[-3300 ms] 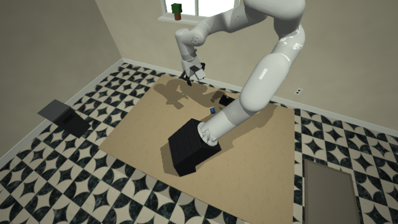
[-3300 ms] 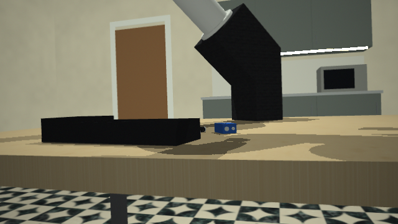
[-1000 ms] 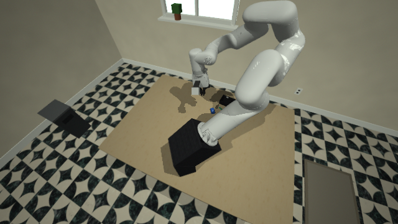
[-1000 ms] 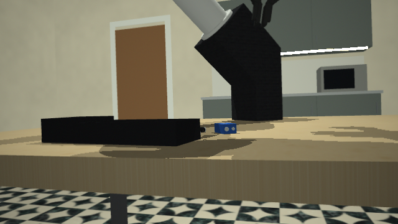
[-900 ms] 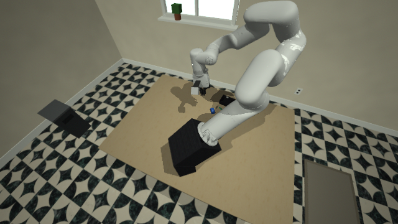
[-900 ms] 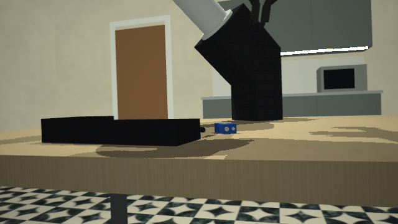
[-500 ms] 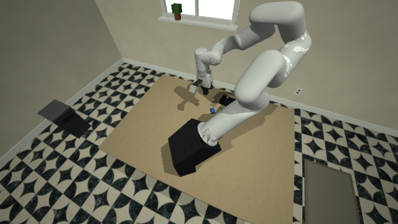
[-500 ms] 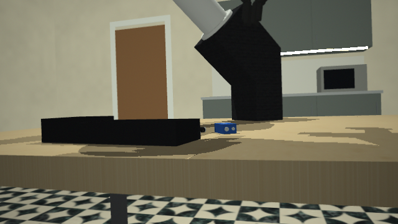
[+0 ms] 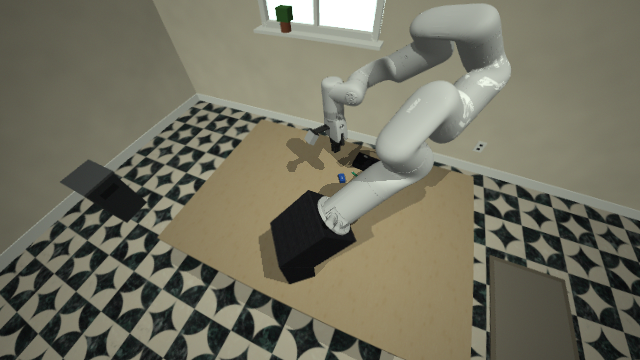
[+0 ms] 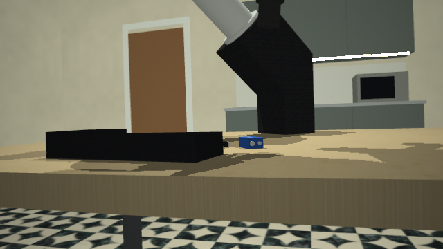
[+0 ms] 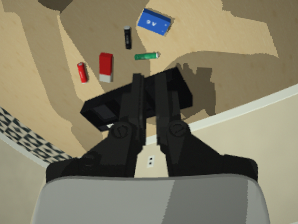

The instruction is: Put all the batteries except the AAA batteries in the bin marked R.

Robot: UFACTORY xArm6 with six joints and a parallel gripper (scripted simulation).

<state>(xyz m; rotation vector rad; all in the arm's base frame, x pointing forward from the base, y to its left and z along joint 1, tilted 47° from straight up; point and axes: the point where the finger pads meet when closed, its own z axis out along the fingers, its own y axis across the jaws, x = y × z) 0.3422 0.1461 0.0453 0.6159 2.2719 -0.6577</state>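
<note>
The black bin is 13 cm ahead of my hand, 20 cm to the right of it and 20 cm below it. Also, from my hand: black battery (1 cm ahead, 9 cm to the right, 22 cm below); blue block battery (2 cm ahead, 3 cm to the right, 21 cm below); green cylinder battery (6 cm ahead, 9 cm to the right, 22 cm below).
</note>
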